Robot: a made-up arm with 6 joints.
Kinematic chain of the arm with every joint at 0, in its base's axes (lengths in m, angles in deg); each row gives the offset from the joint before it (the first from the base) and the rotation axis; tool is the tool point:
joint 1: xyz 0 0 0.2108 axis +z
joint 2: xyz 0 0 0 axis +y
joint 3: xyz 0 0 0.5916 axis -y
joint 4: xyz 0 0 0 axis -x
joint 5: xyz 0.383 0 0 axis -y
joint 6: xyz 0 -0.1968 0 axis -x
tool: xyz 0 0 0
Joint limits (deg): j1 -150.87..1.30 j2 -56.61..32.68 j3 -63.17..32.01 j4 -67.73..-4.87 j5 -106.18..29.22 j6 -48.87..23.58
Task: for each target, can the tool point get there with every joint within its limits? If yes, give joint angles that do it. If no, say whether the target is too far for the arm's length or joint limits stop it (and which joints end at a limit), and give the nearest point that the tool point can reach.
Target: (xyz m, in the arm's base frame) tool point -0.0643 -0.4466 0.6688
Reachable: yes | joints -86.26 4.11 10.14 -61.69 -64.79 -15.56
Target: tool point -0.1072 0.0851 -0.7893
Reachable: no: joint limits stop it (at a limit: joint 1, joint 2, joint 4) | nearest point -0.2503 -0.0541 0.2912 | short by 1.099 m
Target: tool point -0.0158 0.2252 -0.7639
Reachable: no: joint limits stop it (at a limit: joint 2, joint 3, joint 4) | nearest point -0.0107 0.1532 0.3117 | short by 1.078 m
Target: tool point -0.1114 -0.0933 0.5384
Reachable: yes | joints -80.33 -29.86 -35.02 -50.40 -79.87 -40.09
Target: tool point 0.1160 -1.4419 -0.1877
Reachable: no: too far | nearest point 0.0525 -0.6524 0.4434 | short by 1.013 m
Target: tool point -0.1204 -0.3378 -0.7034
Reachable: no: joint limits stop it (at a limit: joint 2, joint 4) | nearest point -0.1131 -0.3173 0.2848 | short by 0.988 m
